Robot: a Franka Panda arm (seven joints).
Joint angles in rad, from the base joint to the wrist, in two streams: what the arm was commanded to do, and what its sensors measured. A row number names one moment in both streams.
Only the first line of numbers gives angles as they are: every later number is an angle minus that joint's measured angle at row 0.
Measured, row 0:
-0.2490, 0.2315, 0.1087, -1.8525, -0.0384, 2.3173, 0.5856
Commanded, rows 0 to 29:
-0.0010, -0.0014, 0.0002, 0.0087, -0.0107, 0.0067, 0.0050
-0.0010, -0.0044, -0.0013, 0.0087, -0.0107, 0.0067, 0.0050
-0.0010, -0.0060, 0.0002, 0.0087, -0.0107, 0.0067, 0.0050
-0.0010, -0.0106, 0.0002, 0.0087, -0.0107, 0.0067, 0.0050
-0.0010, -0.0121, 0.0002, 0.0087, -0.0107, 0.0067, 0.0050
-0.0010, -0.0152, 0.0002, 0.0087, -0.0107, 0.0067, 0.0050
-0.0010, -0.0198, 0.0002, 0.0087, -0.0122, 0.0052, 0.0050
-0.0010, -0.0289, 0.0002, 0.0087, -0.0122, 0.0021, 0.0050
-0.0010, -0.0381, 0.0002, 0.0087, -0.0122, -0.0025, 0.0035
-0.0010, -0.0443, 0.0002, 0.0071, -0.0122, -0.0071, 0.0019
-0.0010, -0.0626, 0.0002, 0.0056, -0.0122, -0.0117, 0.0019
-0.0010, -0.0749, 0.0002, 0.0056, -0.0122, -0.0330, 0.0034
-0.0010, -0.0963, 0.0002, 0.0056, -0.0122, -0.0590, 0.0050
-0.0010, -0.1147, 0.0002, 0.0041, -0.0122, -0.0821, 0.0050
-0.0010, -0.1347, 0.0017, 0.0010, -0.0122, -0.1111, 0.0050
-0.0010, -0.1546, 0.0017, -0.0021, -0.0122, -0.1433, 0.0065
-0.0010, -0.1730, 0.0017, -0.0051, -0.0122, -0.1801, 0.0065
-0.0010, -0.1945, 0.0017, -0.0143, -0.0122, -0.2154, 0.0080
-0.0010, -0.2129, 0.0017, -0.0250, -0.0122, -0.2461, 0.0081
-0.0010, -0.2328, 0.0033, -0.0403, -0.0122, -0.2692, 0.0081
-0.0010, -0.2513, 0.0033, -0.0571, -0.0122, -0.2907, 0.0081
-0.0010, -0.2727, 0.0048, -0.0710, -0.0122, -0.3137, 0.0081
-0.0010, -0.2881, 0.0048, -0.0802, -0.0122, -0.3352, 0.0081
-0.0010, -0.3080, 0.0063, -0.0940, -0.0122, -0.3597, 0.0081
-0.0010, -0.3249, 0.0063, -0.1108, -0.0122, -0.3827, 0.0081
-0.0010, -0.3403, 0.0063, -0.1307, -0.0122, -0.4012, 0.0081
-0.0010, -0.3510, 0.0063, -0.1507, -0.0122, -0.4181, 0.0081
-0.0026, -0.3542, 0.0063, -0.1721, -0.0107, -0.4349, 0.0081
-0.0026, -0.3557, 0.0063, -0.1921, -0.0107, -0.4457, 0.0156
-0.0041, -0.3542, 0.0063, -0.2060, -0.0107, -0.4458, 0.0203
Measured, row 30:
-0.0006, -0.3252, 0.0018, -0.1337, 0.0000, -0.4292, 0.0008
